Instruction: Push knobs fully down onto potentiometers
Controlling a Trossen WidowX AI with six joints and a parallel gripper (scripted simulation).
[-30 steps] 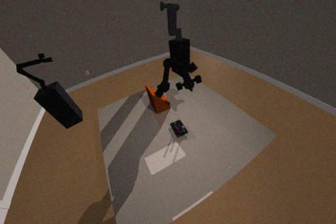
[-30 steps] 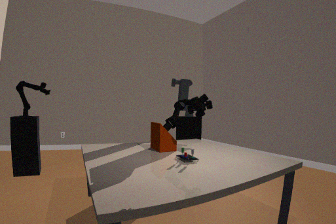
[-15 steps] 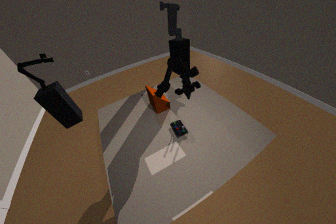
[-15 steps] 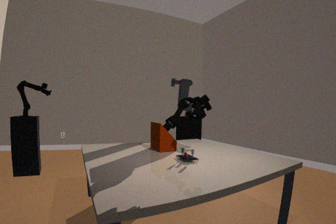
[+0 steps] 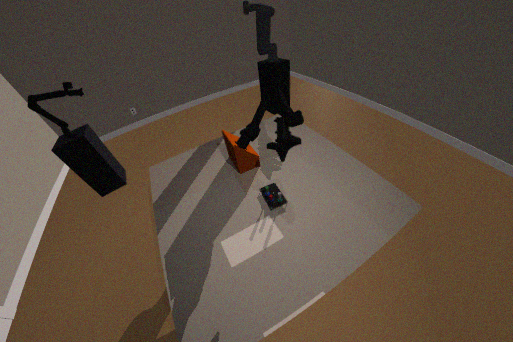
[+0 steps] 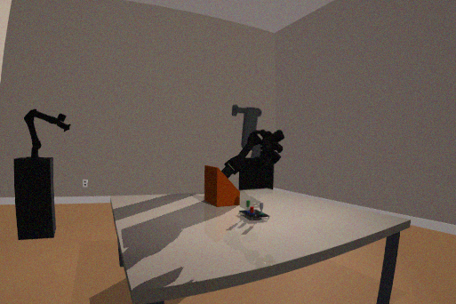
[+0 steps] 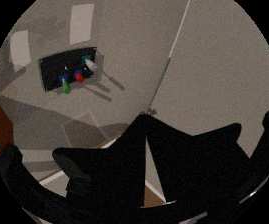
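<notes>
The green knob is 200 mm below my gripper tip, 70 mm to the right of it and 50 mm behind it. The rest, counted from my gripper tip: white knob: 210 mm below, 50 mm to the right, 30 mm ahead.
</notes>
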